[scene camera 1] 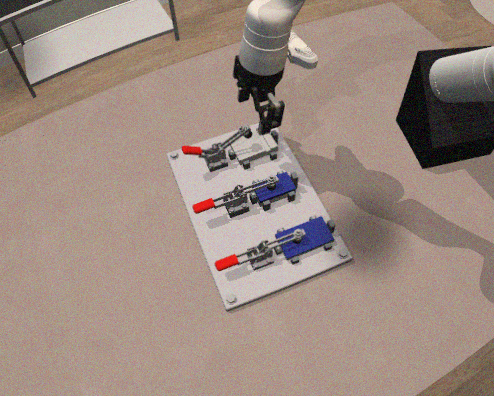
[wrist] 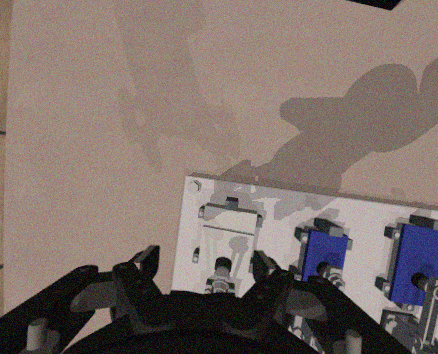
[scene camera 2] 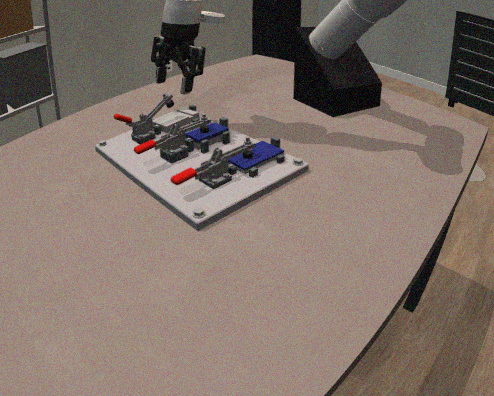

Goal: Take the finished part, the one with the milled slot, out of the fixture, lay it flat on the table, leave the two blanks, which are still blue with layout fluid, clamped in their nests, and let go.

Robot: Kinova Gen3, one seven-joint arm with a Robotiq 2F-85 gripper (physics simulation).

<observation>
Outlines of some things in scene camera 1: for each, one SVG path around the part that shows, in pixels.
My gripper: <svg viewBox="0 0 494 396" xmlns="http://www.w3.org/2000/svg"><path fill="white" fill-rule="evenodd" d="M236 55L233 77L238 80L237 100L239 103L247 101L251 94L255 110L259 113L260 118L258 134L268 134L271 129L281 126L285 104L283 101L278 102L276 100L275 87L281 81L285 67L274 75L257 75L246 70L240 63L239 55Z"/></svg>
A finished part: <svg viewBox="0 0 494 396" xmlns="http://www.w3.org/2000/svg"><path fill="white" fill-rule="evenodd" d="M270 133L259 135L258 130L251 131L251 138L247 139L242 136L230 145L235 152L240 166L243 165L244 161L249 160L251 162L267 156L271 152L278 151L278 145Z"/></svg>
A blue blank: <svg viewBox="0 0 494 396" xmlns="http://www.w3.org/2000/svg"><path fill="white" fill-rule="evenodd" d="M322 216L275 234L275 238L278 239L293 233L297 229L303 229L306 233L306 236L302 237L301 243L295 244L291 241L280 246L287 261L295 256L300 256L320 248L327 243L334 242L334 237Z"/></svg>
</observation>
